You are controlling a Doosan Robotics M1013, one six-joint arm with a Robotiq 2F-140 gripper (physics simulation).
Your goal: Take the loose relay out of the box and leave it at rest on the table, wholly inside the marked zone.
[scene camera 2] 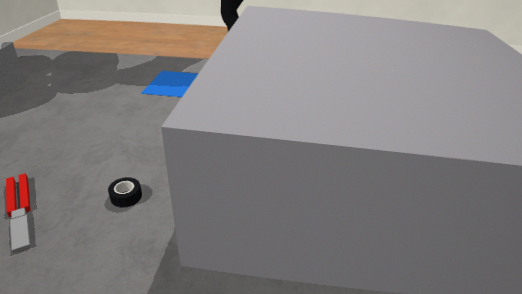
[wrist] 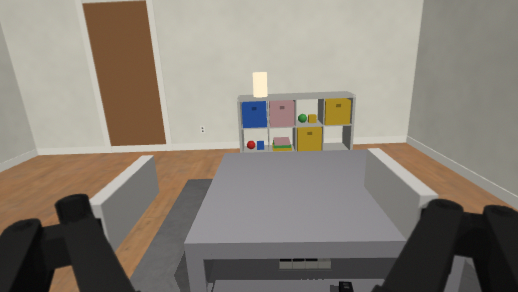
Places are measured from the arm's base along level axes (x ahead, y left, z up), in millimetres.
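Pixels of known places: gripper, fingertip midpoint: [wrist: 260,170].
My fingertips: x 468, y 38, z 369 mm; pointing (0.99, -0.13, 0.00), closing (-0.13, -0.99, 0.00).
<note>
Ahead of a thing's pixels: the offset from my fingertips to its top centre. "pt": to the spot under its first point. Level surfaces: height alone.
The grey box {dx +494, dy -177, dz -249 mm} [scene camera 2: 350,85] [wrist: 300,200] stands on the table with its open front facing the wrist camera. The loose relay {dx +279, dy -203, dz -390 mm} [wrist: 345,286], small and black, sits low inside the box, right of the middle of the opening, partly cut off by the lower edge of the wrist view. A row of sockets {pt dx +377, dy -143, dz -410 mm} [wrist: 305,264] with black tops shows deeper inside. My gripper [wrist: 260,170] is open and empty, its pads wide apart, outside the box and in front of it. The marked zone {dx +118, dy +152, dz -451 mm} [scene camera 2: 167,90] is a blue patch on the table, partly hidden behind the box in the scene view.
A roll of black tape {dx +101, dy -262, dz -433 mm} [scene camera 2: 125,192] and red-handled pliers {dx -49, dy -302, dz -440 mm} [scene camera 2: 19,212] lie on the grey table {dz -452 mm} [scene camera 2: 90,145], left of the box in the scene view. The box's top edge [wrist: 295,249] runs across the opening. A cube shelf [wrist: 296,96] stands by the far wall.
</note>
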